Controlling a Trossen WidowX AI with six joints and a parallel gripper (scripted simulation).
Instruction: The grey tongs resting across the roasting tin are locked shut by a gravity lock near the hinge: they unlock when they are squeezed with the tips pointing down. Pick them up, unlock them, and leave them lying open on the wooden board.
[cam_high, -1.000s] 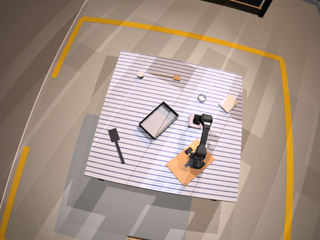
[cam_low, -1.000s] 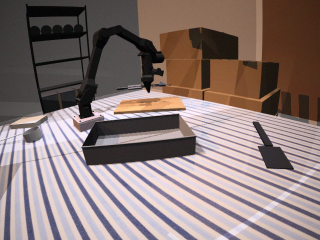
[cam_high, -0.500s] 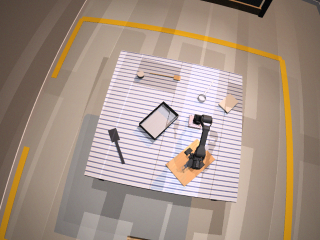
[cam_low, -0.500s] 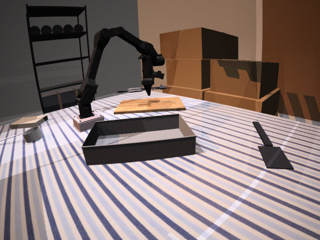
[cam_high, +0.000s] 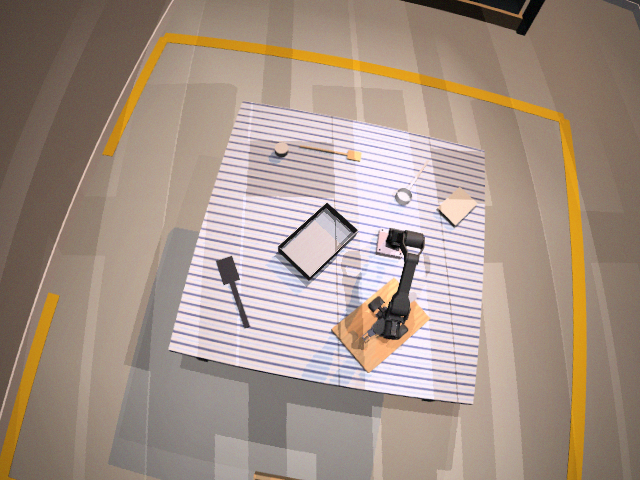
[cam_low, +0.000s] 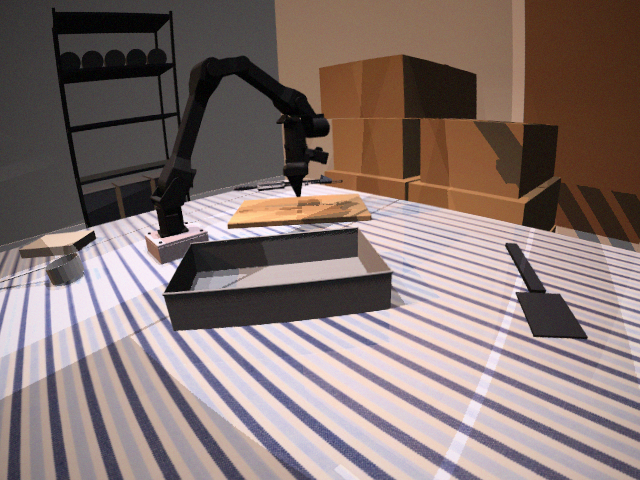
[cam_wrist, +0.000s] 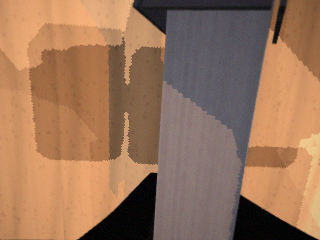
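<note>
Now: the wooden board 40 mm below my gripper tip. Round my gripper tip: pale flat block (210 mm behind, 660 mm to the right, 30 mm below); black spatula (640 mm ahead, 50 mm to the left, 40 mm below); roasting tin (370 mm ahead, 260 mm to the right, 20 mm below).
</note>
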